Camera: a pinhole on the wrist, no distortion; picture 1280 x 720 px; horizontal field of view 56.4 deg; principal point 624.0 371.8 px. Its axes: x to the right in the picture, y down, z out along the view. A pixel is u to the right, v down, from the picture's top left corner.
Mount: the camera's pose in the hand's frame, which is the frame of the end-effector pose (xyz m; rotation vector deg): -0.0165 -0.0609 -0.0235 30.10 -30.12 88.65
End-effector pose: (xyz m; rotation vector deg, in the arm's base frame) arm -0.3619 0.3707 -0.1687 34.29 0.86 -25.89
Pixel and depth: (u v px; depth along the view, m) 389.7 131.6 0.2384
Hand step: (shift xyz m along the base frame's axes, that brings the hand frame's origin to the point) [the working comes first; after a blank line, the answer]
In the camera's frame: -0.0468 -0.0480 0.2384

-0.0839 -0.2669 -0.0245
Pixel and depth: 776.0 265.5 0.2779
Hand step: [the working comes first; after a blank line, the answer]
In the camera's frame: 0.0354 -0.0247 0.2779

-0.1003 -0.2724 0.0680
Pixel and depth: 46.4 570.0 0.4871
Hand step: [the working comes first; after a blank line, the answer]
In the camera's frame: -0.2357 0.0809 0.4871

-0.3269 -0.4854 -0.1101
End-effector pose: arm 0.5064 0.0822 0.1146 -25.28 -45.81 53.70
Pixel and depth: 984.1 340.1 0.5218
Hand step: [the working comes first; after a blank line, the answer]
In the camera's frame: 0.1574 -0.0139 0.5218

-0.2327 -0.1401 0.4774
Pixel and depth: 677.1 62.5 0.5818
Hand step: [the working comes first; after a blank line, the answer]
In the camera's frame: 0.0259 -0.1508 0.5818

-0.0859 -0.0922 0.6031
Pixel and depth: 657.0 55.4 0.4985
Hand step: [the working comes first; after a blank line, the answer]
In the camera's frame: 0.0138 -0.1321 0.4985

-0.0585 -0.0864 0.5216
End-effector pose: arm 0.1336 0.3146 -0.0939 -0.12 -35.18 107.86
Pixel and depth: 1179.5 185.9 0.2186
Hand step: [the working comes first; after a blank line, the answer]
In the camera's frame: 0.1017 -0.0340 0.2186

0.0333 -0.0423 0.2354
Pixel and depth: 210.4 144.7 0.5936
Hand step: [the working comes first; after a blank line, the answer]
In the camera's frame: -0.2057 -0.1129 0.5936

0.3752 0.1216 0.5477
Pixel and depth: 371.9 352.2 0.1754
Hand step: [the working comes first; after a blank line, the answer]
In the camera's frame: -0.0370 -0.0029 0.1754

0.1508 0.0061 0.1582
